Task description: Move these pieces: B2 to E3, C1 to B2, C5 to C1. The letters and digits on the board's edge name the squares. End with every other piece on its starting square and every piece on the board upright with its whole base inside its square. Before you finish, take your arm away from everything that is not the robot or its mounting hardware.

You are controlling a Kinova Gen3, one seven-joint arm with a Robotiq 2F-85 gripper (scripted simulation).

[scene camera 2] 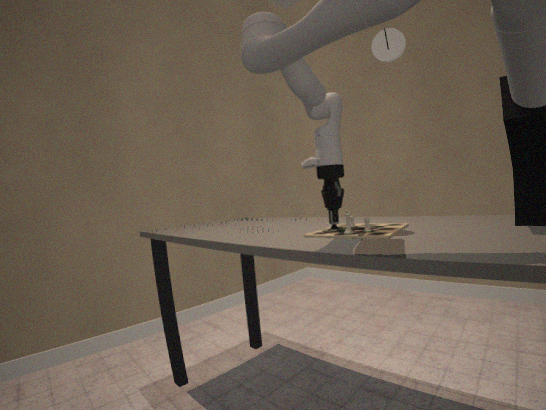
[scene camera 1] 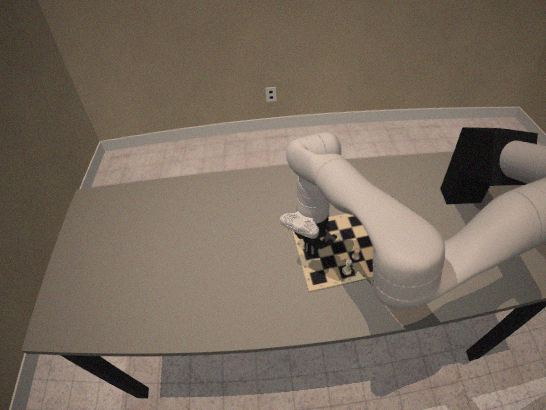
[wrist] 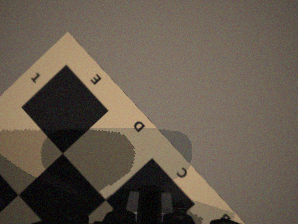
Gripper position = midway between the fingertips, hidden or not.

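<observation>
My gripper (scene camera 2: 334, 224) is visible, and so is a chessboard (scene camera 1: 323, 270). Further views of the chessboard (scene camera 2: 384, 230) include the wrist view, with the chessboard (wrist: 80, 142).
</observation>
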